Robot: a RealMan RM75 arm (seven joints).
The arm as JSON. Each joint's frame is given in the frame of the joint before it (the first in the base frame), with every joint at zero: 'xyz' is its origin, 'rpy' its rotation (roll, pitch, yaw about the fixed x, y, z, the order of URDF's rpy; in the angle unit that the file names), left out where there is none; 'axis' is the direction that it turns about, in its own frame. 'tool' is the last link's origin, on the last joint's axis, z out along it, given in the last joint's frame.
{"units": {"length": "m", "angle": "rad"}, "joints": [
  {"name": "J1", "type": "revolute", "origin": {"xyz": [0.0, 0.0, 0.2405]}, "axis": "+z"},
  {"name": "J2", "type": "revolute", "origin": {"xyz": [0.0, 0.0, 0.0]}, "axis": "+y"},
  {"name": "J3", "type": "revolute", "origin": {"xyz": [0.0, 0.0, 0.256]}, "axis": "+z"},
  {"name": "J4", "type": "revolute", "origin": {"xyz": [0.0, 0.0, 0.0]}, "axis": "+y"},
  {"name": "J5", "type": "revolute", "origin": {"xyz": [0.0, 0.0, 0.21]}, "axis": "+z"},
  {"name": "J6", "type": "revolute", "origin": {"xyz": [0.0, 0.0, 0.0]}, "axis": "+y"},
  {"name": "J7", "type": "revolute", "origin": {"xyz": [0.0, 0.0, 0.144]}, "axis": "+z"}
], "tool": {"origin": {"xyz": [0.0, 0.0, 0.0]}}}
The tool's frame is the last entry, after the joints.
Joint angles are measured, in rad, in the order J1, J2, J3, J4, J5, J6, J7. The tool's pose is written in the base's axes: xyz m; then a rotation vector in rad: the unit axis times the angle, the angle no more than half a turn. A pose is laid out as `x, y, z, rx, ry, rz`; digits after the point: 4 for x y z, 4 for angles.
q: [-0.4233 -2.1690 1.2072 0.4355 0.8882 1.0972 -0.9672]
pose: -0.2551, 0.3481, -0.0463, -2.0553, -0.7497, -1.0495
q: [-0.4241 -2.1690 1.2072 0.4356 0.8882 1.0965 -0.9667]
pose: -0.2549, 0.3483, -0.0463, -2.0556, -0.7487, -1.0490
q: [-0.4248 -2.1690 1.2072 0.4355 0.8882 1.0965 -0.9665]
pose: -0.2546, 0.3485, -0.0463, -2.0560, -0.7479, -1.0492
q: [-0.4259 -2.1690 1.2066 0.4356 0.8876 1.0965 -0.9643]
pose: -0.2543, 0.3489, -0.0461, -2.0558, -0.7447, -1.0491
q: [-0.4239 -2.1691 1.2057 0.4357 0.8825 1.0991 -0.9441]
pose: -0.2547, 0.3486, -0.0453, -2.0528, -0.7246, -1.0430
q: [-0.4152 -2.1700 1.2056 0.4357 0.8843 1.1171 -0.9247]
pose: -0.2552, 0.3451, -0.0453, -2.0580, -0.7008, -1.0453
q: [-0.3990 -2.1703 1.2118 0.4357 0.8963 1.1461 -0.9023]
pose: -0.2563, 0.3381, -0.0469, -2.0791, -0.6689, -1.0450
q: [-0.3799 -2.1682 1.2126 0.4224 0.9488 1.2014 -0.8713]
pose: -0.2585, 0.3247, -0.0526, -2.1420, -0.6176, -1.0356
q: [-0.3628 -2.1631 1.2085 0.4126 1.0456 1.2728 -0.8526]
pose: -0.2591, 0.3079, -0.0601, -2.2476, -0.5526, -1.0264
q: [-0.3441 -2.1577 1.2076 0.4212 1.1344 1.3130 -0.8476]
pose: -0.2616, 0.2948, -0.0651, -2.3378, -0.5053, -1.0000
